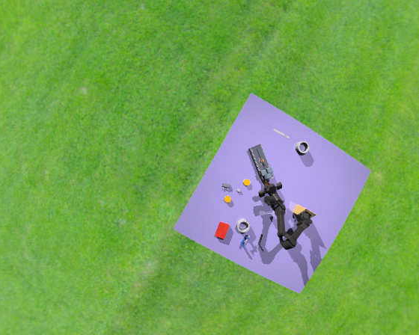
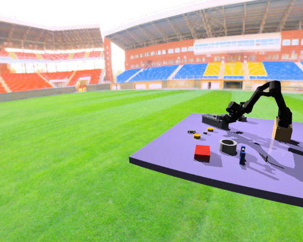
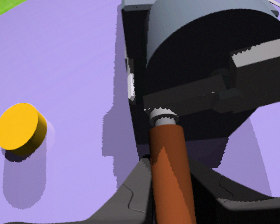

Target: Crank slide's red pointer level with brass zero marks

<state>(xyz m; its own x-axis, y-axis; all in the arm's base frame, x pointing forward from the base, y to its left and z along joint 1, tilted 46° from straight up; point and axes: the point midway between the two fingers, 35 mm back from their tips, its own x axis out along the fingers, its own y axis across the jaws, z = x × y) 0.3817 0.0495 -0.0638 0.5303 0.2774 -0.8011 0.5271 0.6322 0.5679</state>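
Right now the red pointer is 120 mm ahead of my gripper tip, 110 mm to the right of it and 30 mm above it. The rest, counted from my gripper tip: brown crank handle (20 mm above, 10 mm to the left, 10 mm behind); then white bar (410 mm to the right, 100 mm ahead, 50 mm below); then small grey bracket (230 mm ahead, 210 mm to the left, 50 mm below).
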